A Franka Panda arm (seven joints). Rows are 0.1 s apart.
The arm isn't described. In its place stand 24 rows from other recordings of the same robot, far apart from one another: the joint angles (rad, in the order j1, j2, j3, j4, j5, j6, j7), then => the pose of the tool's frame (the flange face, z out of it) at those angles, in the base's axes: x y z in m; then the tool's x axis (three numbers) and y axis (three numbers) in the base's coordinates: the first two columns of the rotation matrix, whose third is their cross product.
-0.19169, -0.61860, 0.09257, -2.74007, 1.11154, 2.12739, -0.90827 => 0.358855 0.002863 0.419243 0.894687 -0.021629 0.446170 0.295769 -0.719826 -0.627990
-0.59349, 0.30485, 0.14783, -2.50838, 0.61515, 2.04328, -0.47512 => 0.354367 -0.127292 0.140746 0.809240 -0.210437 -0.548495 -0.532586 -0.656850 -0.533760
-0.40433, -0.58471, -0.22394, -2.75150, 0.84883, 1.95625, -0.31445 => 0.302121 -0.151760 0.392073 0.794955 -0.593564 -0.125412 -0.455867 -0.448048 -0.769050
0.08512, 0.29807, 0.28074, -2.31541, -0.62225, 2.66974, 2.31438 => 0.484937 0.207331 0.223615 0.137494 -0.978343 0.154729 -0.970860 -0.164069 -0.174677
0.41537, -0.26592, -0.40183, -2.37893, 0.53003, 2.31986, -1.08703 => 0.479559 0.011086 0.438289 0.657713 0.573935 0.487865 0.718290 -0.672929 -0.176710
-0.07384, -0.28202, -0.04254, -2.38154, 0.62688, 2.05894, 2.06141 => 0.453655 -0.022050 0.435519 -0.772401 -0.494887 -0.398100 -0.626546 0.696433 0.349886
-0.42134, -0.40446, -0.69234, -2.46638, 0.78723, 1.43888, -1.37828 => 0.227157 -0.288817 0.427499 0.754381 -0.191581 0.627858 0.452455 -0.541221 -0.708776
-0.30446, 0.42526, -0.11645, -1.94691, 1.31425, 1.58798, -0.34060 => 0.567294 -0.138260 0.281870 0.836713 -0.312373 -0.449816 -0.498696 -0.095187 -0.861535
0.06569, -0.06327, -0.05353, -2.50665, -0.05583, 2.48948, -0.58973 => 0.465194 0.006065 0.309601 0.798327 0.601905 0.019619 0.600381 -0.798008 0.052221
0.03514, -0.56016, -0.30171, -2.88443, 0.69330, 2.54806, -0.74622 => 0.335464 -0.086831 0.346339 0.917948 -0.130953 0.374463 0.048587 -0.899725 -0.433745
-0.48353, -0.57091, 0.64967, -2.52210, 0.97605, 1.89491, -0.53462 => 0.383986 0.131380 0.430964 0.977018 0.183340 0.108729 0.213006 -0.820631 -0.530276
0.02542, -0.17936, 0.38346, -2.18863, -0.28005, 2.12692, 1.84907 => 0.470292 0.197251 0.469960 0.229499 -0.932354 0.279368 -0.946528 -0.280661 -0.159104
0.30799, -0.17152, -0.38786, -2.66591, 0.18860, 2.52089, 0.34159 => 0.413806 -0.030073 0.291888 0.843092 -0.534116 -0.062574 -0.536620 -0.827974 -0.162784
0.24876, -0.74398, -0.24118, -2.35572, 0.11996, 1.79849, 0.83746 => 0.345401 -0.008357 0.593080 0.705102 -0.702333 -0.097768 -0.692575 -0.652491 -0.307565
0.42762, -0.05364, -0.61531, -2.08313, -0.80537, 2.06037, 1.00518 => 0.528673 -0.143011 0.460689 0.684518 -0.554981 0.472685 -0.728494 -0.544829 0.415280
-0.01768, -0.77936, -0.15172, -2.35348, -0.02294, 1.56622, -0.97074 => 0.303334 -0.068154 0.585848 0.663450 0.745718 0.061137 0.748214 -0.660889 -0.058320
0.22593, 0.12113, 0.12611, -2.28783, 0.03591, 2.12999, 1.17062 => 0.462518 0.171966 0.279846 0.647025 -0.748894 -0.143234 -0.711990 -0.660649 0.237934
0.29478, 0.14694, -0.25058, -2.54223, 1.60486, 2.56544, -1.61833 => 0.430720 -0.000087 0.202760 0.883636 0.064056 0.463771 0.296857 -0.842660 -0.449221
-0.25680, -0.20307, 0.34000, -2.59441, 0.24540, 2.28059, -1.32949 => 0.413648 0.036320 0.313856 0.337129 0.939174 0.065542 0.934564 -0.325438 -0.143805
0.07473, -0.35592, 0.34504, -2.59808, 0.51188, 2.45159, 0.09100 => 0.392305 0.173011 0.388622 0.989366 -0.063057 0.131067 -0.023282 -0.958172 -0.285243
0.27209, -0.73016, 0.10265, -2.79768, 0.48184, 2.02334, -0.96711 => 0.284367 0.137184 0.405176 0.475823 0.845911 0.240888 0.871491 -0.416473 -0.258947
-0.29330, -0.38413, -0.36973, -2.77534, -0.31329, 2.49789, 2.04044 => 0.305977 -0.223465 0.326393 -0.765957 -0.642392 0.025351 -0.640640 0.759383 -0.113655
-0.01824, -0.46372, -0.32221, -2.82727, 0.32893, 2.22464, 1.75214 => 0.322082 -0.089090 0.314633 -0.646676 -0.696710 -0.310493 -0.762755 0.588623 0.267819
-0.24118, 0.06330, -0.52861, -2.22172, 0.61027, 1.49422, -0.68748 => 0.365567 -0.263205 0.333380 0.947686 -0.158103 -0.277300 -0.316909 -0.570032 -0.758045
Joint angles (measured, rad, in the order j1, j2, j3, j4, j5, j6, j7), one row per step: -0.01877, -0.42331, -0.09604, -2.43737, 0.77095, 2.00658, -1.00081; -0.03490, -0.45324, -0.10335, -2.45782, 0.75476, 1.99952, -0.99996; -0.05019, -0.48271, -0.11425, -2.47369, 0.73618, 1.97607, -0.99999; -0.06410, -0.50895, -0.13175, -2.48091, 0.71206, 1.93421, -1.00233; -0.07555, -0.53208, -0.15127, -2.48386, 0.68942, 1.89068, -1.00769; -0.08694, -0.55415, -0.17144, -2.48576, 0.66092, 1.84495, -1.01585; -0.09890, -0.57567, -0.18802, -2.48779, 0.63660, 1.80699, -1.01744; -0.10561, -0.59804, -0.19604, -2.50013, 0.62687, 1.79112, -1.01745; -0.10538, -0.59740, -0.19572, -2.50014, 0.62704, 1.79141, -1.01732; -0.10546, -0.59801, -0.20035, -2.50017, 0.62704, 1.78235, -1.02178; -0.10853, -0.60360, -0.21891, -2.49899, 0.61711, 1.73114, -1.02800; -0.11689, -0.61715, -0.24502, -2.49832, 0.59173, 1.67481, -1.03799; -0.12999, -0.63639, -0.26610, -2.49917, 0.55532, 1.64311, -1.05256; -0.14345, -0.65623, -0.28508, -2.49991, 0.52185, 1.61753, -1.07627
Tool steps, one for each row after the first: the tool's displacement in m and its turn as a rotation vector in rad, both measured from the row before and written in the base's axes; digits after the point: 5 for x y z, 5 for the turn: -0.00913, -0.00896, 0.00180, -0.00710, -0.00311, -0.01100; -0.00989, -0.00846, 0.00252, -0.00207, 0.00342, -0.00120; -0.01006, -0.00923, 0.00381, 0.00164, 0.00960, 0.00973; -0.00943, -0.00889, 0.00429, 0.00379, 0.00781, 0.01271; -0.00995, -0.00908, 0.00371, -0.00067, 0.00893, 0.01751; -0.00936, -0.00819, 0.00380, -0.00055, 0.00868, 0.00819; -0.00787, -0.00313, 0.00104, 0.00251, 0.00175, 0.00132; 0.00017, 0.00018, -0.00021, -0.00005, 0.00052, 0.00016; -0.00119, -0.00093, -0.00029, 0.00553, 0.00226, 0.00523; -0.00708, -0.00385, -0.00059, 0.01985, 0.02407, 0.02222; -0.01068, -0.00867, 0.00074, 0.01172, 0.02053, 0.02176; -0.01039, -0.01096, 0.00218, -0.01090, 0.00084, 0.01197; -0.01006, -0.01044, 0.00262, -0.01207, -0.00973, 0.01482
